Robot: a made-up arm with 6 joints. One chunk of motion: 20 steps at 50 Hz.
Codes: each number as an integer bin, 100 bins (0 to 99) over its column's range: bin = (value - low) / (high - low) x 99, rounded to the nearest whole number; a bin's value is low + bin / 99 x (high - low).
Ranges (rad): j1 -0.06..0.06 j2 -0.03..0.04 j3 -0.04..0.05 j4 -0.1..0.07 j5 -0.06..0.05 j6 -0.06..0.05
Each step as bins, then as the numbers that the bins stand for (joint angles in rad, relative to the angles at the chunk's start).
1 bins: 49 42 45 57 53 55
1 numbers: -0.0006 -0.0003 0.0009 -0.0021 -0.0011 0.0011
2 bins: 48 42 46 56 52 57
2 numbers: -0.0018 -0.0003 0.0018 -0.0038 -0.0022 0.0033
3 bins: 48 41 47 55 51 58
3 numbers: -0.0018 -0.0010 0.0027 -0.0056 -0.0033 0.0044
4 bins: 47 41 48 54 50 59
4 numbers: -0.0030 -0.0010 0.0036 -0.0073 -0.0044 0.0056
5 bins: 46 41 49 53 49 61
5 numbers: -0.0042 -0.0010 0.0045 -0.0090 -0.0056 0.0078
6 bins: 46 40 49 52 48 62
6 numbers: -0.0042 -0.0017 0.0045 -0.0107 -0.0067 0.0089
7 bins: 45 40 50 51 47 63
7 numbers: -0.0055 -0.0017 0.0055 -0.0124 -0.0078 0.0100
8 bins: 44 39 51 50 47 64
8 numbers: -0.0067 -0.0024 0.0064 -0.0141 -0.0078 0.0111
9 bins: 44 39 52 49 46 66
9 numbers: -0.0067 -0.0024 0.0073 -0.0159 -0.0089 0.0133
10 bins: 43 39 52 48 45 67
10 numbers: -0.0079 -0.0024 0.0073 -0.0176 -0.0100 0.0144
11 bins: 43 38 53 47 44 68
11 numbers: -0.0079 -0.0031 0.0082 -0.0193 -0.0111 0.0156
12 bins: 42 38 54 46 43 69
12 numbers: -0.0091 -0.0031 0.0091 -0.0210 -0.0122 0.0167
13 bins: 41 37 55 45 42 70
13 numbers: -0.0103 -0.0038 0.0100 -0.0227 -0.0133 0.0178
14 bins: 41 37 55 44 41 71
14 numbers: -0.0103 -0.0038 0.0100 -0.0244 -0.0144 0.0189
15 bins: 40 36 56 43 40 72
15 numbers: -0.0115 -0.0045 0.0109 -0.0262 -0.0156 0.0200
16 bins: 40 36 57 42 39 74
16 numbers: -0.0115 -0.0045 0.0118 -0.0279 -0.0167 0.0222
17 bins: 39 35 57 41 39 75
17 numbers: -0.0127 -0.0053 0.0118 -0.0296 -0.0167 0.0233
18 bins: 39 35 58 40 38 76
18 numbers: -0.0127 -0.0053 0.0127 -0.0313 -0.0178 0.0244
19 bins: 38 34 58 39 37 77
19 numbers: -0.0139 -0.0060 0.0127 -0.0330 -0.0189 0.0256
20 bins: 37 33 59 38 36 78
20 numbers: -0.0152 -0.0067 0.0136 -0.0347 -0.0200 0.0267
